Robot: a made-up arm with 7 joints. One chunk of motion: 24 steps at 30 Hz.
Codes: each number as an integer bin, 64 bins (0 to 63) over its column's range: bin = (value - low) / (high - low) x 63, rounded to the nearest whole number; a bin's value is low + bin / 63 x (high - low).
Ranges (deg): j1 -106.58..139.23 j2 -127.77..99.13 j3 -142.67..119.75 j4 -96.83..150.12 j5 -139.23..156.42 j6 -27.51..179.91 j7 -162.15..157
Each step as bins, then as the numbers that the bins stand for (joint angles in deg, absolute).
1 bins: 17 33 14 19 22 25 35
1 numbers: -40.25 -8.92 -84.35 -22.35 -35.99 54.80 15.16
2 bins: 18 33 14 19 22 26 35
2 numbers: -36.35 -8.92 -84.35 -22.35 -35.99 58.09 15.16
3 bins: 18 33 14 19 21 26 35
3 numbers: -36.35 -8.92 -84.35 -22.35 -40.68 58.09 15.16
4 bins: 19 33 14 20 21 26 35
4 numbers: -32.45 -8.92 -84.35 -18.43 -40.68 58.09 15.16
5 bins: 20 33 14 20 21 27 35
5 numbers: -28.55 -8.92 -84.35 -18.43 -40.68 61.38 15.16
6 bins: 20 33 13 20 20 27 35
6 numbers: -28.55 -8.92 -88.52 -18.43 -45.37 61.38 15.16
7 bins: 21 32 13 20 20 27 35
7 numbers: -24.64 -12.52 -88.52 -18.43 -45.37 61.38 15.16
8 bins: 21 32 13 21 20 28 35
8 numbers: -24.64 -12.52 -88.52 -14.51 -45.37 64.68 15.16
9 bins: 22 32 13 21 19 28 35
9 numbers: -20.74 -12.52 -88.52 -14.51 -50.07 64.68 15.16
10 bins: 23 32 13 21 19 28 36
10 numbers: -16.84 -12.52 -88.52 -14.51 -50.07 64.68 20.22
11 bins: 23 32 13 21 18 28 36
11 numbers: -16.84 -12.52 -88.52 -14.51 -54.76 64.68 20.22
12 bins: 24 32 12 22 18 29 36
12 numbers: -12.94 -12.52 -92.69 -10.59 -54.76 67.97 20.22
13 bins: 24 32 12 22 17 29 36
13 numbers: -12.94 -12.52 -92.69 -10.59 -59.45 67.97 20.22
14 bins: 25 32 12 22 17 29 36
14 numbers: -9.04 -12.52 -92.69 -10.59 -59.45 67.97 20.22
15 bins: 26 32 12 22 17 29 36
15 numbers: -5.13 -12.52 -92.69 -10.59 -59.45 67.97 20.22
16 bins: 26 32 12 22 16 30 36
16 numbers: -5.13 -12.52 -92.69 -10.59 -64.14 71.26 20.22
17 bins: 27 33 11 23 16 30 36
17 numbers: -1.23 -8.92 -96.85 -6.67 -64.14 71.26 20.22
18 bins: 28 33 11 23 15 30 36
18 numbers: 2.67 -8.92 -96.85 -6.67 -68.84 71.26 20.22
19 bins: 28 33 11 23 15 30 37
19 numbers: 2.67 -8.92 -96.85 -6.67 -68.84 71.26 25.29
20 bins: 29 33 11 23 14 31 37
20 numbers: 6.57 -8.92 -96.85 -6.67 -73.53 74.55 25.29
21 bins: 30 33 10 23 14 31 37
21 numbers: 10.47 -8.92 -101.02 -6.67 -73.53 74.55 25.29
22 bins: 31 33 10 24 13 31 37
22 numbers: 14.37 -8.92 -101.02 -2.75 -78.22 74.55 25.29
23 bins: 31 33 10 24 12 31 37
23 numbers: 14.37 -8.92 -101.02 -2.75 -82.92 74.55 25.29
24 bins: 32 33 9 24 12 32 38
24 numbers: 18.28 -8.92 -105.18 -2.75 -82.92 77.85 30.35
